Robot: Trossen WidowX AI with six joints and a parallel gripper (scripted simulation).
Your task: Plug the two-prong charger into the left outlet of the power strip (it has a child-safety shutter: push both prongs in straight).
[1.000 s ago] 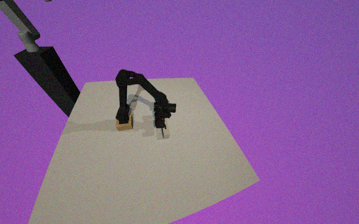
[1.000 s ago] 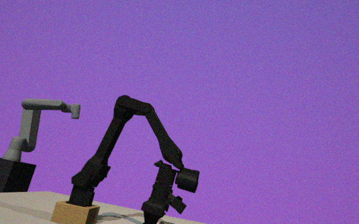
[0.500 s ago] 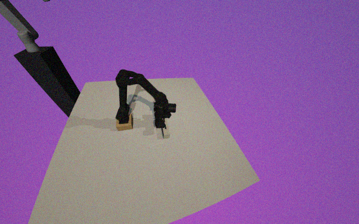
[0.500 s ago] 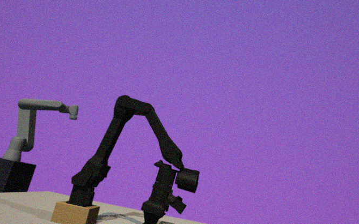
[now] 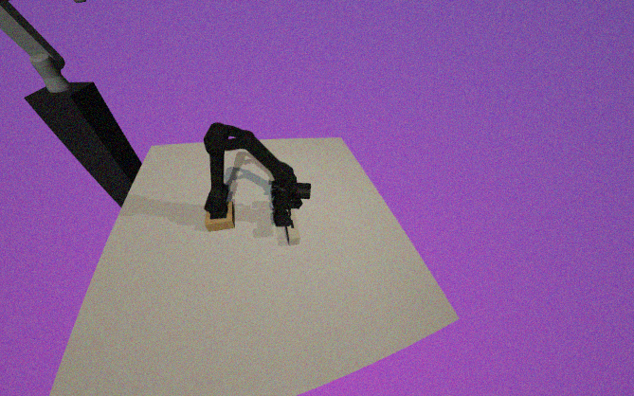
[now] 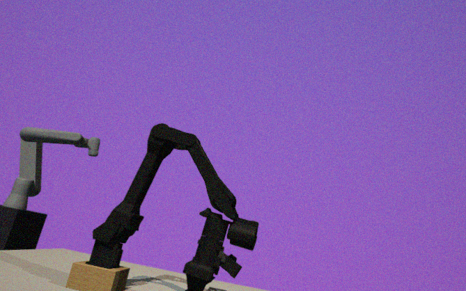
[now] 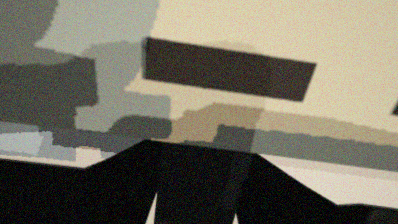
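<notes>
My gripper tip is now 2 cm short of the black two-prong charger and 1 cm below it.
</notes>
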